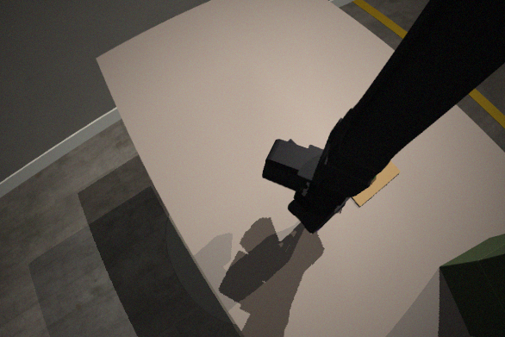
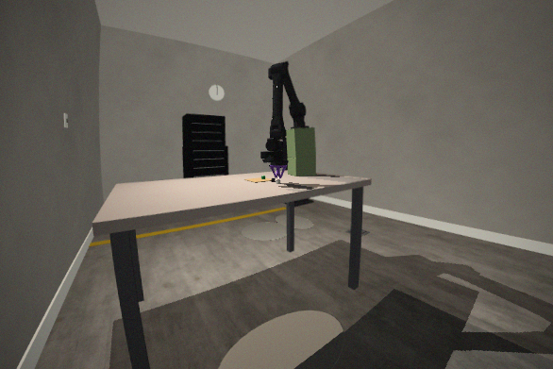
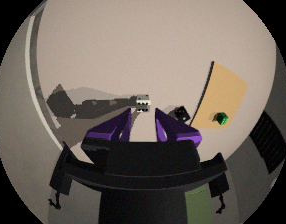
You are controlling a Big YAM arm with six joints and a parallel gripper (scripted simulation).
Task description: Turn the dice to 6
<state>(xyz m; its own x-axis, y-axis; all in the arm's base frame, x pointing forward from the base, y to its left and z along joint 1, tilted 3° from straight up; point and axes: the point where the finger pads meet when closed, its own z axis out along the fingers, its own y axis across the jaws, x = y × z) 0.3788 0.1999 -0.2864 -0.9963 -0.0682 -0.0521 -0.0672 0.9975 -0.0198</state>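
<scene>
The white die lies 30 mm below my hand. From my hand the other things lie so: black die (70 mm to the right, 30 mm below, 20 mm behind); then tan mat (170 mm to the right, 40 mm below, 10 mm ahead); then green die (180 mm to the right, 20 mm below, 20 mm behind).
</scene>
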